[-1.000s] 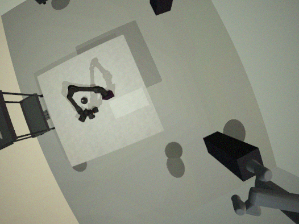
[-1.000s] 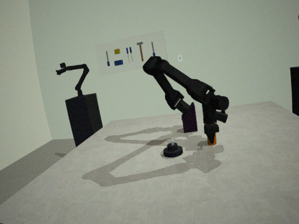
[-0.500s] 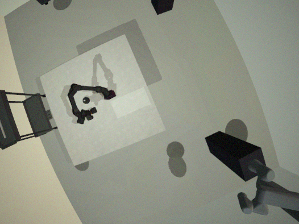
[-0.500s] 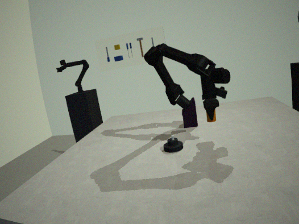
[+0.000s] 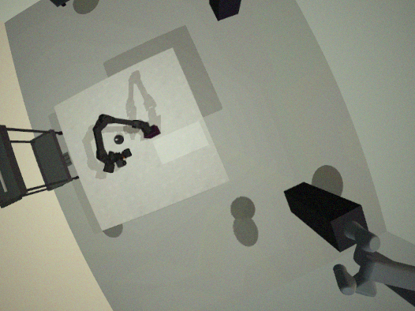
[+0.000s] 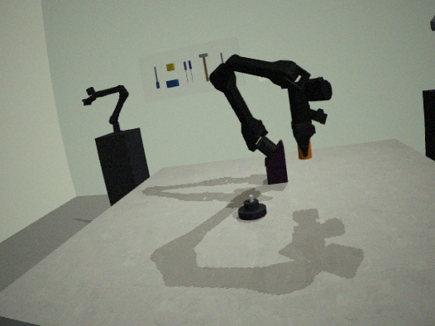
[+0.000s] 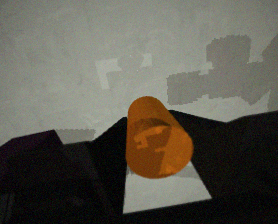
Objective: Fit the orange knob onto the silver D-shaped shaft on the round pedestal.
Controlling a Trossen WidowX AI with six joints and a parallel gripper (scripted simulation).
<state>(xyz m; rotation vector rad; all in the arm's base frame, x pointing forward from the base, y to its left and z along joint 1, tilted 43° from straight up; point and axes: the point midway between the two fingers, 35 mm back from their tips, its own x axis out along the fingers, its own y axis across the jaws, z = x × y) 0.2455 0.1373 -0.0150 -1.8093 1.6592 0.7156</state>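
Right now my gripper tip is 3 cm below the orange knob. The rest, counted from my gripper tip: round pedestal: 17 cm to the right, 11 cm below, 6 cm ahead.
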